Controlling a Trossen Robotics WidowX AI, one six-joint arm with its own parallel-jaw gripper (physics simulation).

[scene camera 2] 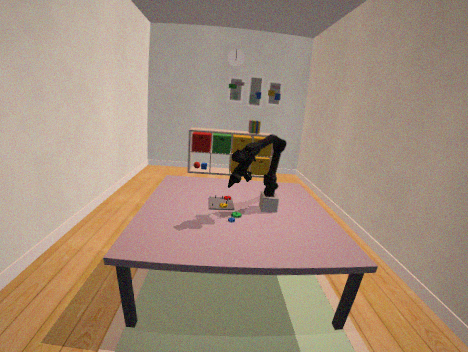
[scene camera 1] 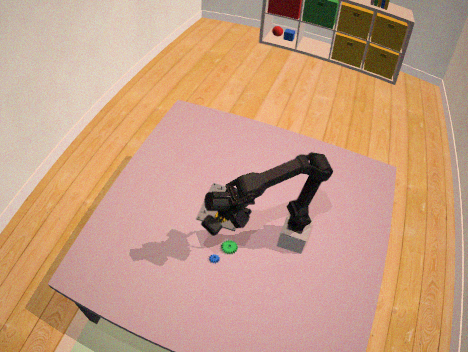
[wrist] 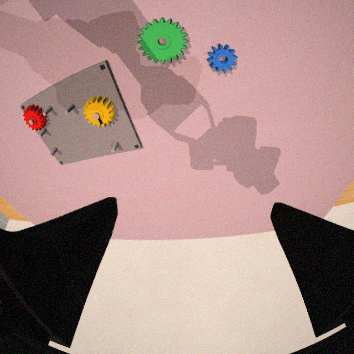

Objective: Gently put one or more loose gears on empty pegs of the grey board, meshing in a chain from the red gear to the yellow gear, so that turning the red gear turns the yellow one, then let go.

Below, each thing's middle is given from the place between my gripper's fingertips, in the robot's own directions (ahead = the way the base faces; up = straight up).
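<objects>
The green gear (wrist: 174, 38) is 21 cm below my hand, 6 cm behind it and 3 cm to the right of it. Going by their middles, the gear is the nearest to my hand of the things named here. There is also the grey board (wrist: 75, 138), which I find 21 cm below my hand, 5 cm ahead of it and 21 cm to the right of it.
</objects>
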